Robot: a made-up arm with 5 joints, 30 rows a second.
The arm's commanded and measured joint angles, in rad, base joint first. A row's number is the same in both.
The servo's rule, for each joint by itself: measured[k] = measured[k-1] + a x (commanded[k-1-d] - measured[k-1]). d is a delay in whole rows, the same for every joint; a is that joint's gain. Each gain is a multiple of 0.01, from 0.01 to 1. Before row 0 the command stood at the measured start. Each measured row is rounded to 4 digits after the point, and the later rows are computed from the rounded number. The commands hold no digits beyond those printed.
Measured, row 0:
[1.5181 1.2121 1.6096 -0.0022 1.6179]
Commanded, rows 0 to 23:
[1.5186 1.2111 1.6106 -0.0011 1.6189]
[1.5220 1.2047 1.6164 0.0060 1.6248]
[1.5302 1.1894 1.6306 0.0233 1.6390]
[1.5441 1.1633 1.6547 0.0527 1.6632]
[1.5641 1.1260 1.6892 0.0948 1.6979]
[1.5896 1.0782 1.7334 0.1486 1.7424]
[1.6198 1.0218 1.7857 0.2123 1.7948]
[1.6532 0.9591 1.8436 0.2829 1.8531]
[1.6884 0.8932 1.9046 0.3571 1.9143]
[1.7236 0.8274 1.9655 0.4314 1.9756]
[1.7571 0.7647 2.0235 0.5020 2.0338]
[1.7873 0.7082 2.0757 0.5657 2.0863]
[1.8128 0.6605 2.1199 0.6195 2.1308]
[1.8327 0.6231 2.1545 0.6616 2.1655]
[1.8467 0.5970 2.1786 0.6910 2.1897]
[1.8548 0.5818 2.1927 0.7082 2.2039]
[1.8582 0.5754 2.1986 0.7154 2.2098]
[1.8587 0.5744 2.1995 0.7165 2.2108]
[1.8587 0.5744 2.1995 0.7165 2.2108]
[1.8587 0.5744 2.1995 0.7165 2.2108]
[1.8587 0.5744 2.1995 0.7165 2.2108]
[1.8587 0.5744 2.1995 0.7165 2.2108]
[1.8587 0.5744 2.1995 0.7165 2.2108]
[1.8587 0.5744 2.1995 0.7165 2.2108]
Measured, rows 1 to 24:
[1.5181 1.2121 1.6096 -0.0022 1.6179]
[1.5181 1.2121 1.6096 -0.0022 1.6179]
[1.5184 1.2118 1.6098 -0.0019 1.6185]
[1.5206 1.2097 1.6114 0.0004 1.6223]
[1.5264 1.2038 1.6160 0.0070 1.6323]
[1.5370 1.1921 1.6253 0.0203 1.6508]
[1.5533 1.1729 1.6406 0.0419 1.6791]
[1.5751 1.1454 1.6629 0.0728 1.7171]
[1.6019 1.1096 1.6924 0.1133 1.7637]
[1.6327 1.0660 1.7287 0.1625 1.8173]
[1.6661 1.0159 1.7709 0.2189 1.8755]
[1.7006 0.9612 1.8176 0.2805 1.9356]
[1.7345 0.9042 1.8670 0.3447 1.9945]
[1.7662 0.8474 1.9171 0.4088 2.0496]
[1.7942 0.7932 1.9658 0.4699 2.0983]
[1.8173 0.7439 2.0111 0.5255 2.1386]
[1.8349 0.7013 2.0513 0.5735 2.1693]
[1.8468 0.6666 2.0852 0.6126 2.1901]
[1.8536 0.6402 2.1124 0.6424 2.2019]
[1.8567 0.6211 2.1333 0.6639 2.2072]
[1.8579 0.6076 2.1492 0.6792 2.2094]
[1.8584 0.5980 2.1613 0.6900 2.2102]
[1.8586 0.5912 2.1705 0.6977 2.2106]
[1.8587 0.5863 2.1775 0.7032 2.2107]
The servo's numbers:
d 2
a 0.60 0.29 0.24 0.29 0.60

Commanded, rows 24 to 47:
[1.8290 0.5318 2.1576 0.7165 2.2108]
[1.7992 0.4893 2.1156 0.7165 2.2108]
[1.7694 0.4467 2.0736 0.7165 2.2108]
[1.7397 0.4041 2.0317 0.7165 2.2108]
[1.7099 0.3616 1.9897 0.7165 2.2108]
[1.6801 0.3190 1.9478 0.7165 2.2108]
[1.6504 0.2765 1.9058 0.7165 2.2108]
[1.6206 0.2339 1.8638 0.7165 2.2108]
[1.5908 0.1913 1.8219 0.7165 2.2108]
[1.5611 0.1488 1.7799 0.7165 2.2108]
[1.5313 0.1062 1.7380 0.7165 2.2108]
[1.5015 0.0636 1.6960 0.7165 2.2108]
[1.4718 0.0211 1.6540 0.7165 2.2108]
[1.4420 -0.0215 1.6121 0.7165 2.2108]
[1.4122 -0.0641 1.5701 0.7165 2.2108]
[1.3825 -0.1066 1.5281 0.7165 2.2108]
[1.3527 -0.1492 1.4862 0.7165 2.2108]
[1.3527 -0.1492 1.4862 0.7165 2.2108]
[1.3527 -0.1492 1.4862 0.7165 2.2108]
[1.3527 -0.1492 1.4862 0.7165 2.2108]
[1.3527 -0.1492 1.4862 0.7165 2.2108]
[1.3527 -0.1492 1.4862 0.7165 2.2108]
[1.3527 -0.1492 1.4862 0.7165 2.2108]
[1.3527 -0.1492 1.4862 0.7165 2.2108]
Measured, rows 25 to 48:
[1.8587 0.5828 2.1828 0.7071 2.2108]
[1.8587 0.5804 2.1868 0.7098 2.2108]
[1.8409 0.5663 2.1798 0.7117 2.2108]
[1.8159 0.5440 2.1644 0.7131 2.2108]
[1.7880 0.5158 2.1426 0.7141 2.2108]
[1.7590 0.4834 2.1160 0.7148 2.2108]
[1.7295 0.4481 2.0857 0.7153 2.2108]
[1.6999 0.4107 2.0526 0.7156 2.2108]
[1.6702 0.3718 2.0174 0.7159 2.2108]
[1.6404 0.3318 1.9805 0.7161 2.2108]
[1.6106 0.2911 1.9424 0.7162 2.2108]
[1.5809 0.2498 1.9034 0.7163 2.2108]
[1.5511 0.2082 1.8637 0.7164 2.2108]
[1.5213 0.1663 1.8235 0.7164 2.2108]
[1.4916 0.1242 1.7828 0.7164 2.2108]
[1.4618 0.0819 1.7418 0.7164 2.2108]
[1.4320 0.0396 1.7006 0.7164 2.2108]
[1.4023 -0.0028 1.6592 0.7164 2.2108]
[1.3725 -0.0453 1.6177 0.7164 2.2108]
[1.3606 -0.0754 1.5861 0.7164 2.2108]
[1.3559 -0.0968 1.5621 0.7164 2.2108]
[1.3540 -0.1120 1.5439 0.7164 2.2108]
[1.3532 -0.1228 1.5301 0.7164 2.2108]
[1.3529 -0.1305 1.5196 0.7164 2.2108]

